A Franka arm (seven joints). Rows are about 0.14 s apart.
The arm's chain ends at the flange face. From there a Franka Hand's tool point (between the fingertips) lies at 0.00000 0.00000 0.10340 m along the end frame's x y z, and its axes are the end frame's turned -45 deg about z.
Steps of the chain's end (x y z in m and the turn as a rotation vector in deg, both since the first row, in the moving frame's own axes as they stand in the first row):
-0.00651, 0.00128, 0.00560, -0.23, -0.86, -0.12
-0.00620, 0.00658, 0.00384, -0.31, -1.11, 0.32
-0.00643, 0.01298, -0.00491, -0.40, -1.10, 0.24
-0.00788, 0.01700, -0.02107, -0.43, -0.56, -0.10
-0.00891, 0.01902, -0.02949, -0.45, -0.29, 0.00
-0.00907, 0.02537, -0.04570, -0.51, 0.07, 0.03
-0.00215, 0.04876, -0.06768, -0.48, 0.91, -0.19
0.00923, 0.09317, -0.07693, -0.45, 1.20, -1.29
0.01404, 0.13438, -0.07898, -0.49, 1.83, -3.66
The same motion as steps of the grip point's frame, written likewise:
-0.00690, -0.00450, 0.00559, 0.45, -0.77, -0.12
-0.01085, -0.00076, 0.00382, 0.57, -1.00, 0.32
-0.01564, 0.00373, -0.00493, 0.49, -1.06, 0.24
-0.01886, 0.00628, -0.02108, 0.09, -0.70, -0.10
-0.02069, 0.00735, -0.02949, -0.11, -0.52, 0.00
-0.02491, 0.01227, -0.04570, -0.41, -0.31, 0.03
-0.03545, 0.03473, -0.06770, -0.98, 0.30, -0.19
-0.05837, 0.07450, -0.07696, -1.17, 0.53, -1.29
-0.08329, 0.10785, -0.07904, -1.64, 0.95, -3.66

